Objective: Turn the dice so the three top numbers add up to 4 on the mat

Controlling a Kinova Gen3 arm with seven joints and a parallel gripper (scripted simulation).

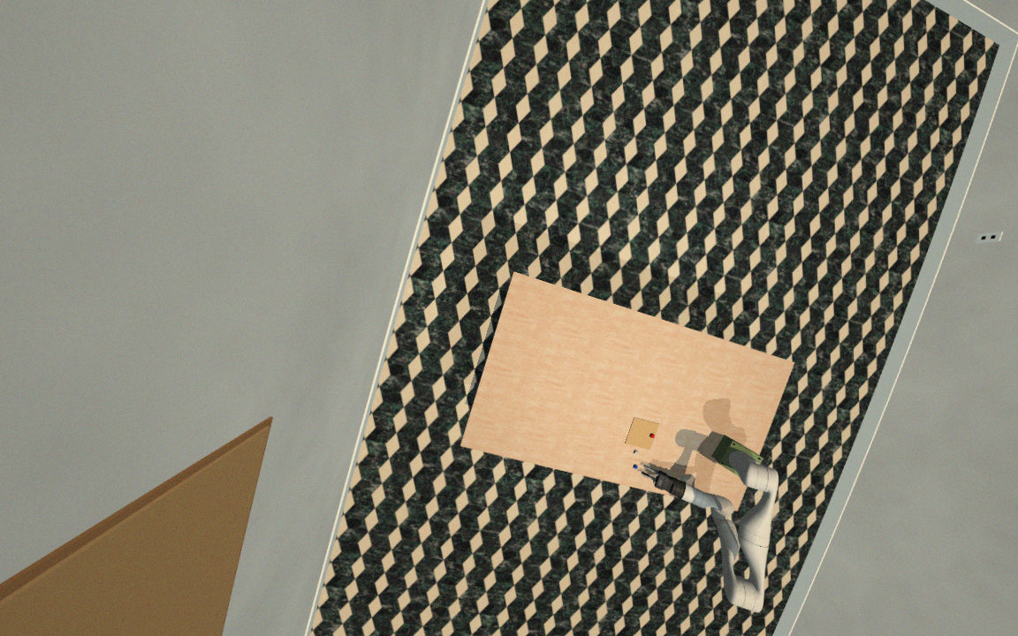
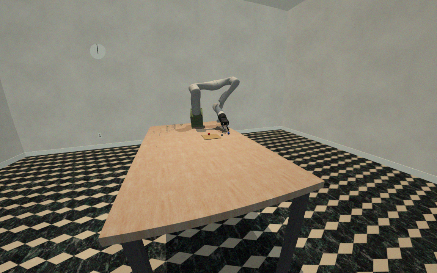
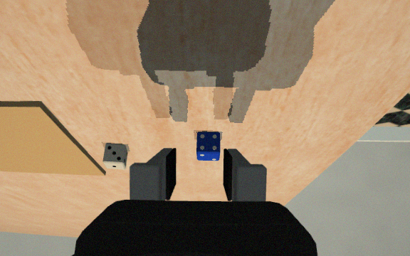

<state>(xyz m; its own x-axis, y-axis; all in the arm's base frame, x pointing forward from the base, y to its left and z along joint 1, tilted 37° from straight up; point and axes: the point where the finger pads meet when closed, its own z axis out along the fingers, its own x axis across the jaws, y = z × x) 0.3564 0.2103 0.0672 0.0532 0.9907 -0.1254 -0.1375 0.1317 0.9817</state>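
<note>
My gripper is now 40 mm short of the blue die and 30 mm above it. The rest, counted from my hand: tan mat 60 mm ahead, 170 mm to the right, 40 mm below; red die 10 mm ahead, 170 mm to the right, 30 mm below; white die 60 mm ahead, 70 mm to the right, 30 mm below.
</note>
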